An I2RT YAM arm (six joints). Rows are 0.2 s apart.
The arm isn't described. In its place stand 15 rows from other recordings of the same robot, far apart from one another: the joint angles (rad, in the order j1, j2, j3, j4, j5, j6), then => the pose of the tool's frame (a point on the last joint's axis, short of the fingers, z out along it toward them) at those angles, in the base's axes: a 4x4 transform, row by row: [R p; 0 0 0 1], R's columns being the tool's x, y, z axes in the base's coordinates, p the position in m.
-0.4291 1.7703 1.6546 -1.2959 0.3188 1.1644 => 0.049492, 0.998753, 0.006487, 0.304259; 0.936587, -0.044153, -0.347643, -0.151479; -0.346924, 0.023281, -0.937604, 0.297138; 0, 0, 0, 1
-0.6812 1.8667 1.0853 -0.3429 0.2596 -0.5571 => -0.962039, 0.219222, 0.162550, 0.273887; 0.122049, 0.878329, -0.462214, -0.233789; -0.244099, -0.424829, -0.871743, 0.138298; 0, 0, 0, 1
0.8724 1.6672 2.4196 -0.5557 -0.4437 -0.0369 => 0.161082, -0.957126, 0.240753, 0.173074; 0.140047, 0.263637, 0.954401, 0.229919; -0.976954, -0.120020, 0.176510, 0.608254; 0, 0, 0, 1
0.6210 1.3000 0.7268 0.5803 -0.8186 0.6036 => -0.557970, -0.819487, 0.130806, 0.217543; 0.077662, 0.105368, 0.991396, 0.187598; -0.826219, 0.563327, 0.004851, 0.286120; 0, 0, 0, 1
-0.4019 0.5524 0.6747 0.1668 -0.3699 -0.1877 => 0.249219, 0.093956, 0.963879, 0.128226; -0.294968, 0.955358, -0.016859, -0.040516; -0.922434, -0.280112, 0.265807, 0.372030; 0, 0, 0, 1
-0.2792 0.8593 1.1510 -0.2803 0.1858 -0.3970 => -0.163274, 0.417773, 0.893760, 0.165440; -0.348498, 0.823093, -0.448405, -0.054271; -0.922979, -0.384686, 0.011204, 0.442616; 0, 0, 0, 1
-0.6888 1.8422 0.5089 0.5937 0.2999 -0.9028 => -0.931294, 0.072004, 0.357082, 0.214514; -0.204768, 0.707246, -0.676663, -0.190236; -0.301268, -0.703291, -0.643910, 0.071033; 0, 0, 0, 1
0.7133 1.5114 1.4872 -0.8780 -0.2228 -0.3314 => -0.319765, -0.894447, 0.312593, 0.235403; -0.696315, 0.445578, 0.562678, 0.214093; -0.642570, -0.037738, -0.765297, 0.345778; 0, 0, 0, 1
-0.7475 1.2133 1.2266 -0.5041 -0.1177 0.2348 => -0.196794, 0.663129, 0.722172, 0.199569; 0.497444, 0.702262, -0.509291, -0.179287; -0.844879, 0.259015, -0.468071, 0.372522; 0, 0, 0, 1
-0.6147 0.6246 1.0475 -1.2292 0.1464 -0.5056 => -0.832131, 0.285758, 0.475290, 0.062551; 0.000917, 0.857736, -0.514090, -0.050514; -0.554579, -0.427354, -0.714010, 0.344318; 0, 0, 0, 1
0.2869 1.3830 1.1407 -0.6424 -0.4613 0.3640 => -0.879981, -0.225342, 0.418156, 0.273689; 0.072759, 0.805980, 0.587454, 0.097271; -0.469404, 0.547373, -0.692851, 0.290402; 0, 0, 0, 1
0.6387 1.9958 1.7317 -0.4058 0.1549 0.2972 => -0.620709, -0.324365, 0.713798, 0.377894; -0.100513, 0.935817, 0.337851, 0.273755; -0.777571, 0.137961, -0.613473, 0.280193; 0, 0, 0, 1
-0.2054 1.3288 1.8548 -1.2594 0.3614 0.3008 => -0.493186, 0.621991, 0.608189, 0.211050; 0.385846, 0.783001, -0.487885, -0.056827; -0.779673, -0.005951, -0.626158, 0.472880; 0, 0, 0, 1
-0.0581 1.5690 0.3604 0.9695 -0.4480 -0.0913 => -0.201911, -0.387818, 0.899349, 0.265959; -0.070570, 0.921636, 0.381585, -0.000023; -0.976858, 0.013579, -0.213457, 0.144532; 0, 0, 0, 1
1.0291 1.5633 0.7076 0.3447 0.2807 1.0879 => -0.735903, -0.101128, 0.669493, 0.172588; 0.427556, 0.697303, 0.575295, 0.267689; -0.525018, 0.709607, -0.469909, 0.178935; 0, 0, 0, 1
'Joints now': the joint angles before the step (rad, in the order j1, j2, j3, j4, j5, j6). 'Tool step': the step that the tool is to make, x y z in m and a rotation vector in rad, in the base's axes. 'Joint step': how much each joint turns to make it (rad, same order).
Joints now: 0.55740, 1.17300, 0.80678, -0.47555, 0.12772, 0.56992
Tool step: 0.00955, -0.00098, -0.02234, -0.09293, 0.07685, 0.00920
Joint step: -0.02208, 0.08450, -0.00732, -0.01557, 0.01127, -0.04948
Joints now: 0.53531, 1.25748, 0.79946, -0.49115, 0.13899, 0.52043
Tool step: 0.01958, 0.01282, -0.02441, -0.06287, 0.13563, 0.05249
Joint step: -0.00150, 0.17147, 0.06344, -0.03621, -0.04096, -0.03844
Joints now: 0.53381, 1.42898, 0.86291, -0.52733, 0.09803, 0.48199
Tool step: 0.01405, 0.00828, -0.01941, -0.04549, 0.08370, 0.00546
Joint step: -0.00077, 0.12339, 0.04841, -0.01981, -0.00568, -0.00427
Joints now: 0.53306, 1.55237, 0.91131, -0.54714, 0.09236, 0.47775
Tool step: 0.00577, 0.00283, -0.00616, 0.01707, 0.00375, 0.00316
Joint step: -0.00385, 0.03275, 0.00523, 0.03295, -0.01803, -0.00025
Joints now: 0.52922, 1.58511, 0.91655, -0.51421, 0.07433, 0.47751
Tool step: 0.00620, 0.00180, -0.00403, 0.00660, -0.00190, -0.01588
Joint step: -0.00528, 0.02926, 0.01186, 0.02150, -0.00036, 0.01164
